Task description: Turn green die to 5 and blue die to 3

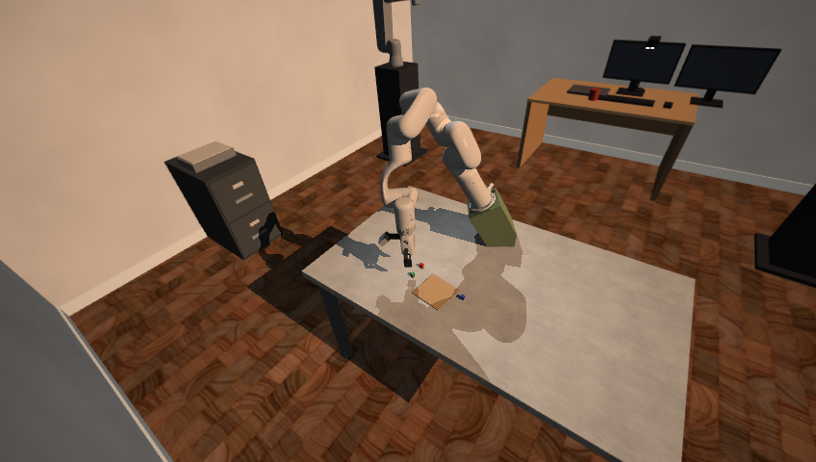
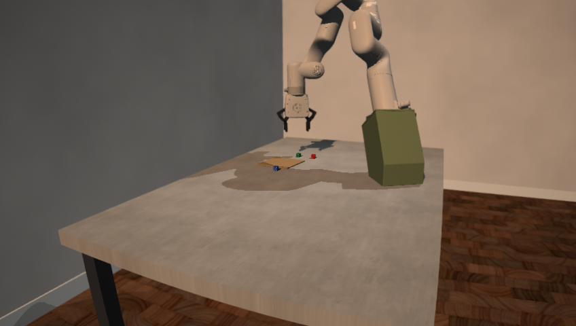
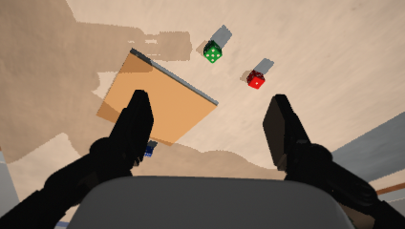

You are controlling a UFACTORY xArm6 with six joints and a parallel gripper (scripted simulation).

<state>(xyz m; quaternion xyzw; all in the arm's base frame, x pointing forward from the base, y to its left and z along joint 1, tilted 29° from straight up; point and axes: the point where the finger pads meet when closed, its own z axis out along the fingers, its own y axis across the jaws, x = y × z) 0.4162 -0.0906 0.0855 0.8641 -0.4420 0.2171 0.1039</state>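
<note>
Now: the green die 1 cm behind my hand and 11 cm below it. From my hand the other things lie so: blue die: 3 cm behind, 25 cm to the left, 11 cm below; tan mat: 1 cm ahead, 14 cm to the left, 12 cm below; red die: 8 cm behind, 11 cm below.
</note>
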